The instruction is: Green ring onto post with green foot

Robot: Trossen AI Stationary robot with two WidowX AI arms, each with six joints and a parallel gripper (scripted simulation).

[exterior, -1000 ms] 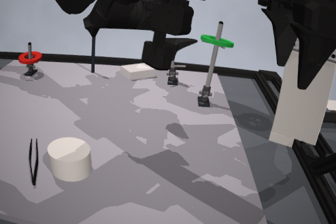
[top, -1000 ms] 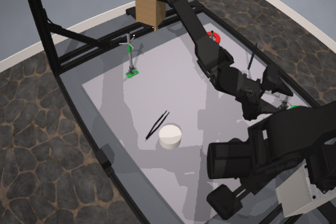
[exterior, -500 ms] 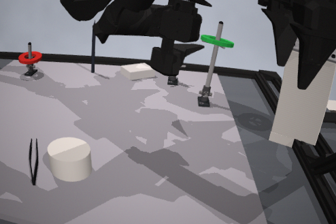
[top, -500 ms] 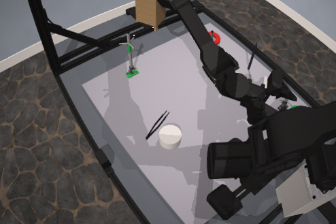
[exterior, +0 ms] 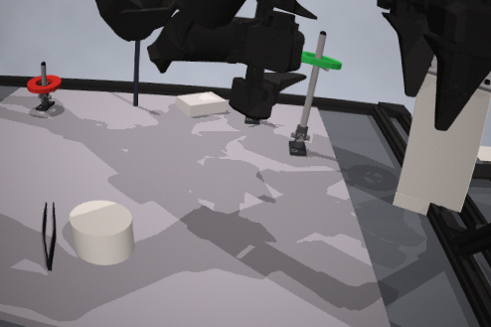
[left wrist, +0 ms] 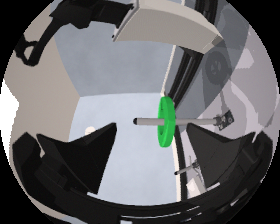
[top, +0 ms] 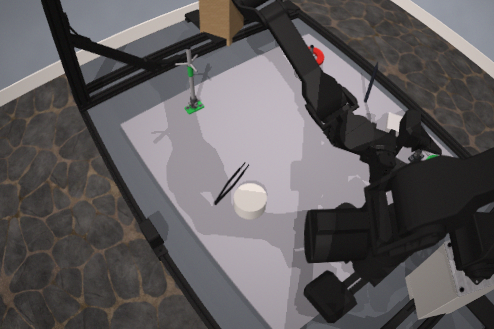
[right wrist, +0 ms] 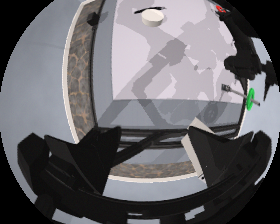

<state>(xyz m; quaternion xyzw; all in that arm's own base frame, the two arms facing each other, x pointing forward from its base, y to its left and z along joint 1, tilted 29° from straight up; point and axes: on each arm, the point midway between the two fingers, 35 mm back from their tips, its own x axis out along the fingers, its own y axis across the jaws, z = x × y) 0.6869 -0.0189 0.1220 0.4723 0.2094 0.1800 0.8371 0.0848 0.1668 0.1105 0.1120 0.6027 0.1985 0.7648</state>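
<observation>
My left hand is 50 mm short of the green ring, 40 mm to the left of it and 30 mm above it. From my left hand the other things lie so: white block (160 mm ahead, 150 mm to the left, 150 mm below); then short grey post (140 mm ahead, 60 mm to the left, 110 mm below); then tall post (40 mm ahead, 30 mm to the right, 60 mm below).
</observation>
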